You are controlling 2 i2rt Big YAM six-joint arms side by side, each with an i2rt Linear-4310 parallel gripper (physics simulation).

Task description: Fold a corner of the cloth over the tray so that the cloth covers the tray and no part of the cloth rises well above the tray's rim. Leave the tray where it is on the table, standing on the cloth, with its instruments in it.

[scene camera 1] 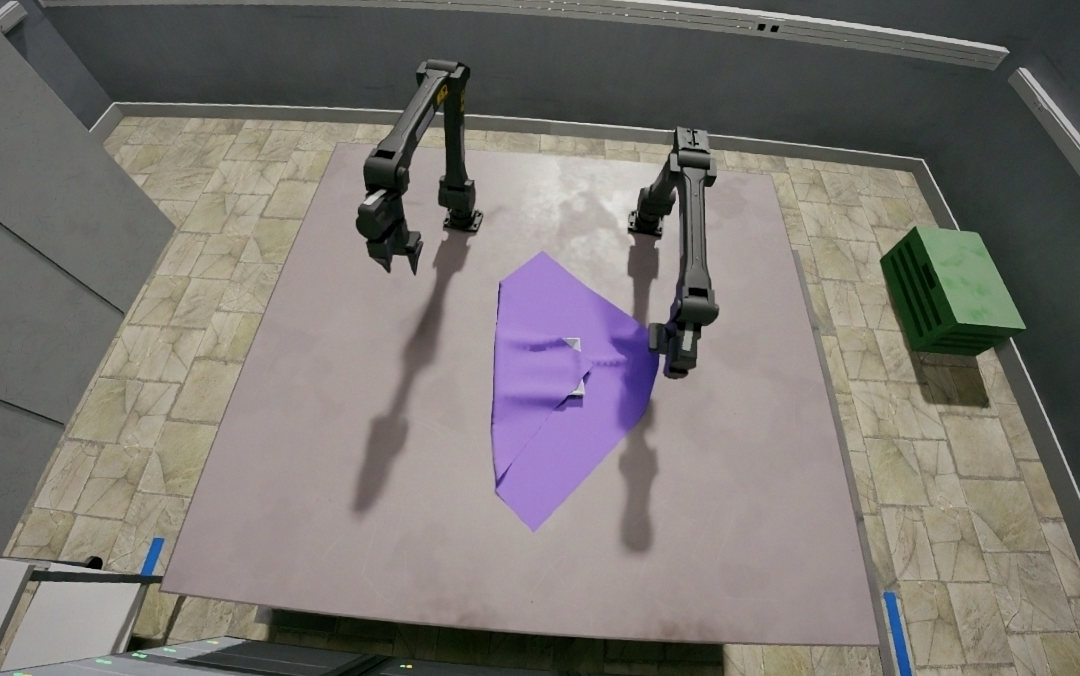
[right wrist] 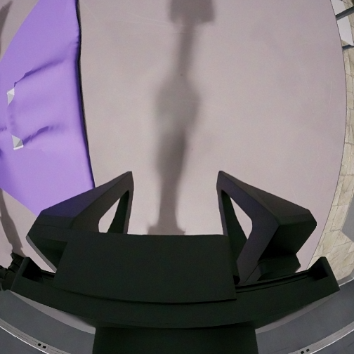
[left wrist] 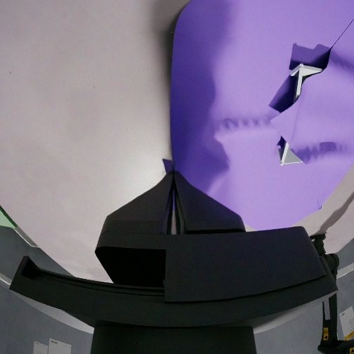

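The purple cloth (scene camera 1: 541, 294) (left wrist: 245, 65) (right wrist: 55, 110) lies on the table, with a flap folded from the picture's left over the tray. The flap's tip points right. Two pale grey corners of the tray (scene camera 1: 573, 343) (left wrist: 292, 158) (right wrist: 18, 142) show beside this tip; the rest of it and its instruments are hidden. My left gripper (left wrist: 173, 178) is shut on the cloth at its right corner; a small purple end sticks out beside the fingertips. The cloth looks lifted there. My right gripper (scene camera 1: 401, 271) (right wrist: 174, 177) is open and empty, above the table left of the cloth.
The table (scene camera 1: 358, 558) extends around the cloth. Both arm bases stand along its far side. A green crate (scene camera 1: 960, 263) stands beyond the right edge. A white cabinet (scene camera 1: 75, 625) is at the lower left, past the table's edge.
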